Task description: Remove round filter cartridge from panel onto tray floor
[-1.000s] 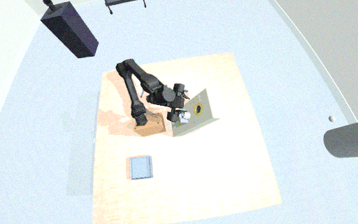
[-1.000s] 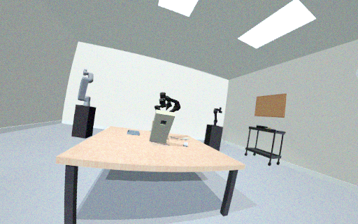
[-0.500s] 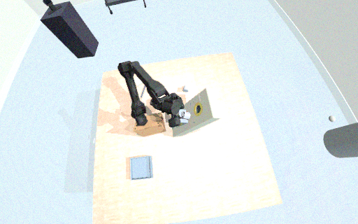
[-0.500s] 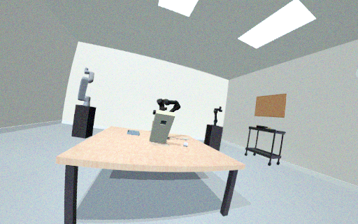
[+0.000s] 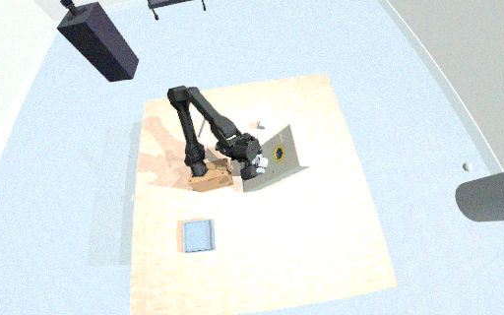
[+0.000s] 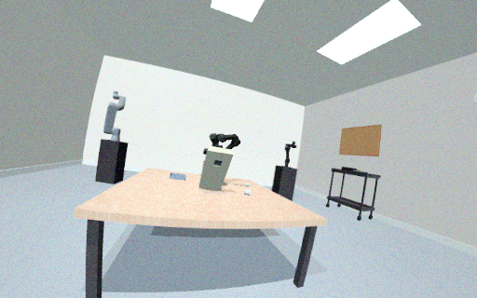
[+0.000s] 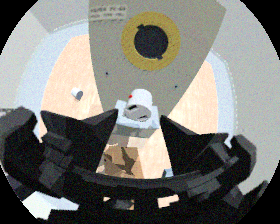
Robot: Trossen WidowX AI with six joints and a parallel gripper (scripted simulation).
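Right now my gripper tip is 10 mm short of the round filter cartridge and 30 mm above it. Also, from my gripper tip: service panel: 60 mm ahead, 10 mm to the left, 50 mm below; blue tray: 310 mm behind, 310 mm to the right, 220 mm below.
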